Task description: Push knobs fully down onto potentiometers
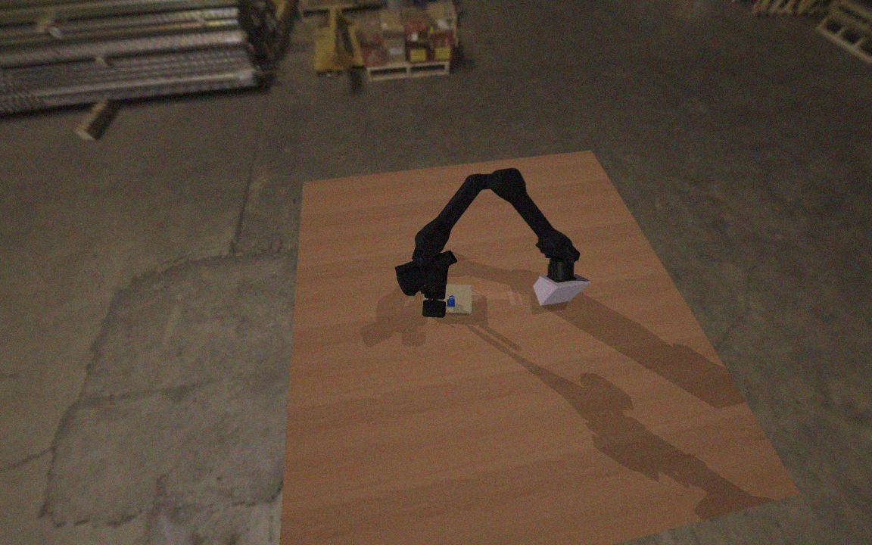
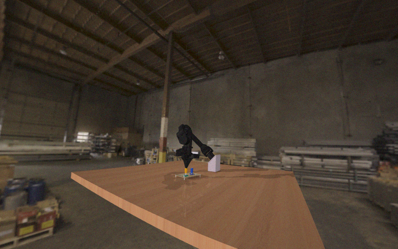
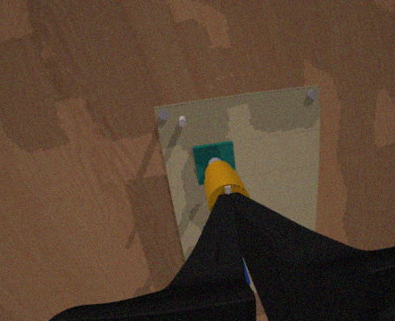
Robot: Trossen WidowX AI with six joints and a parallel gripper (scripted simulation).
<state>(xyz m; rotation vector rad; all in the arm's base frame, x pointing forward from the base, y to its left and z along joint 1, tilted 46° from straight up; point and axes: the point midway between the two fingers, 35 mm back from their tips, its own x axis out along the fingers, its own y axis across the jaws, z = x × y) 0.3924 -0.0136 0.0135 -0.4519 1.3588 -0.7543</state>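
The orange knob is 1 cm below my gripper tip. Also, from my gripper tip: blue knob (5 cm behind, 2 cm below, 1 cm to the left).
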